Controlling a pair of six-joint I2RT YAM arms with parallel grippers.
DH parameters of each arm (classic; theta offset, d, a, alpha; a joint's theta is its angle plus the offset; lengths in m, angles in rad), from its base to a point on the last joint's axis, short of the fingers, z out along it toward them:
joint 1: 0 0.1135 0.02 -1.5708
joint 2: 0 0 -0.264 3.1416
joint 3: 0.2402 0 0.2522 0
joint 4: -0.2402 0 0.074 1.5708
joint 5: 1.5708 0 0 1.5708
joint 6: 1.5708 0.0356 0 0
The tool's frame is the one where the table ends.
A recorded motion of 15 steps. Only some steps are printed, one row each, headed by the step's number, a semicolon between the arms.
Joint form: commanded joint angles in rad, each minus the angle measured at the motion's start. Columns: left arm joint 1, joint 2, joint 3, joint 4, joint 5, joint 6; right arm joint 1, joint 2, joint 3, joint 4, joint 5, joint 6.
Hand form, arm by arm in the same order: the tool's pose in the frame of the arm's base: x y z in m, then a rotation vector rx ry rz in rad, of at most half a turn. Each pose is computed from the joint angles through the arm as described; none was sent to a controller.
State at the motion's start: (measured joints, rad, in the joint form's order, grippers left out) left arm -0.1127 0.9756 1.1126 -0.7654 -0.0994 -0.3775; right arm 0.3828 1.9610 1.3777 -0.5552 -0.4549 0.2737
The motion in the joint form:
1: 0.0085 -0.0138 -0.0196 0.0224 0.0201 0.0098; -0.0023 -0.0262 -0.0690 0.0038 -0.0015 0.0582
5: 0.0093 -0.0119 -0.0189 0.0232 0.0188 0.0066; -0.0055 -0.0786 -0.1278 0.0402 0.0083 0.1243
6: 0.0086 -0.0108 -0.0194 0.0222 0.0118 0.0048; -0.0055 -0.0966 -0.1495 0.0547 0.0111 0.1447
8: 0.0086 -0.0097 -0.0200 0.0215 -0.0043 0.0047; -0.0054 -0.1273 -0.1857 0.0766 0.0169 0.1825
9: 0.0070 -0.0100 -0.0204 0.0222 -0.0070 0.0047; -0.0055 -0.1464 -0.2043 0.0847 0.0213 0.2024
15: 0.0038 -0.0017 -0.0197 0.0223 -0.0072 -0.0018; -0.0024 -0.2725 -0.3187 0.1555 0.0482 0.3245
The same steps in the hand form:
1: 0.1929 -0.0173 0.3587 -0.3318 2.1608 -0.1814; 0.3547 0.1588 0.1674 -0.1991 2.8183 0.8104
5: 0.1934 -0.0172 0.3587 -0.3369 2.1604 -0.1812; 0.3453 0.1534 0.1716 -0.1078 2.8069 0.8177
6: 0.1936 -0.0171 0.3582 -0.3421 2.1613 -0.1745; 0.3418 0.1519 0.1726 -0.0817 2.8013 0.8213
8: 0.1938 -0.0165 0.3578 -0.3511 2.1601 -0.1566; 0.3356 0.1493 0.1742 -0.0323 2.7939 0.8267
9: 0.1938 -0.0168 0.3578 -0.3508 2.1593 -0.1548; 0.3320 0.1476 0.1760 -0.0056 2.7896 0.8280
15: 0.1957 -0.0176 0.3566 -0.3552 2.1663 -0.1580; 0.3098 0.1391 0.1885 0.1412 2.7276 0.8521

